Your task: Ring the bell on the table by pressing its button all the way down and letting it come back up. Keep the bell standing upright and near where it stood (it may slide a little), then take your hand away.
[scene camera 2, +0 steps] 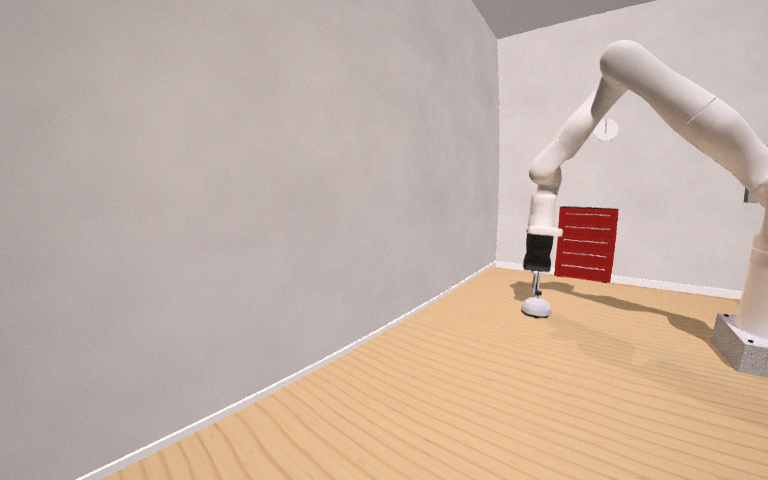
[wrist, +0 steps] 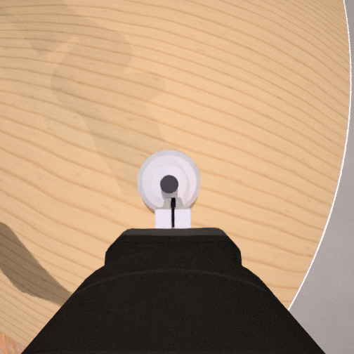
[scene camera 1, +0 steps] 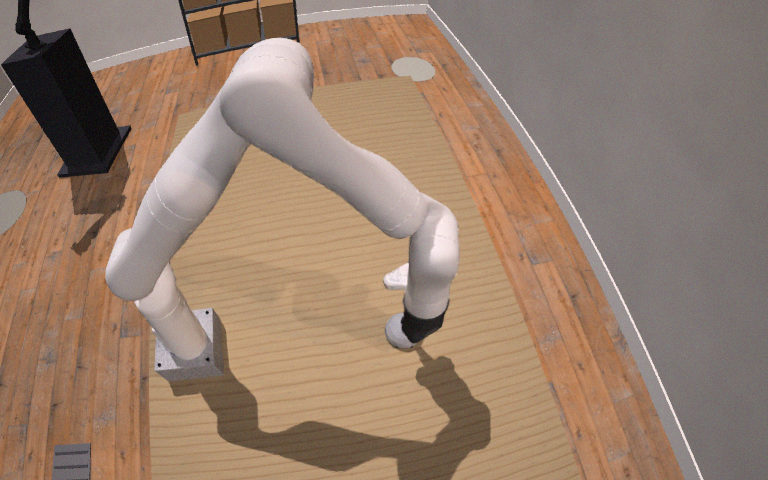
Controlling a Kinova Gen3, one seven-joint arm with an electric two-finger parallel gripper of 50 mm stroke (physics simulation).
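Frame: origin at the arm's base, x left, y back, z up, level; metres.
Seen in the pictures: gripper, between the fingertips: [scene camera 2: 534, 292]; arm's base, origin of its link: [scene camera 2: 763, 329] [scene camera 1: 188, 341].
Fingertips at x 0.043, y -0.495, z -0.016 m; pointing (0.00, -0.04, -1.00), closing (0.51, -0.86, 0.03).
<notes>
Offsets run from my fingertips to a thing's top centre. Level surfaces: height alone.
The bell {dx +0.020, dy +0.017, dz +0.014 m} [scene camera 1: 398, 332] [scene camera 2: 535, 308] [wrist: 149, 177] is a white dome standing upright on the pale wooden surface {dz -0.052 m} [scene camera 1: 305, 373] [scene camera 2: 396, 396] [wrist: 260, 125]. Its dark round button {dx +0.020, dy +0.017, dz +0.014 m} [scene camera 2: 538, 293] [wrist: 169, 184] stands up on a post above the dome, its cap uncovered in the wrist view. My gripper [scene camera 2: 534, 290] [wrist: 173, 207] is shut and empty, pointing down. Its fingertips are low over the dome, beside the button and at about its height. In the wrist view they overlap the near side of the post. I cannot tell if they touch it. The fingertips are hidden in scene camera 1.
The arm's grey base block [scene camera 1: 195, 370] [scene camera 2: 741, 353] stands on the same surface. A black pedestal [scene camera 1: 65, 101], a shelf unit [scene camera 1: 189, 35] with boxes and a red drawer cabinet [scene camera 2: 586, 246] stand farther off. Walls surround the area.
</notes>
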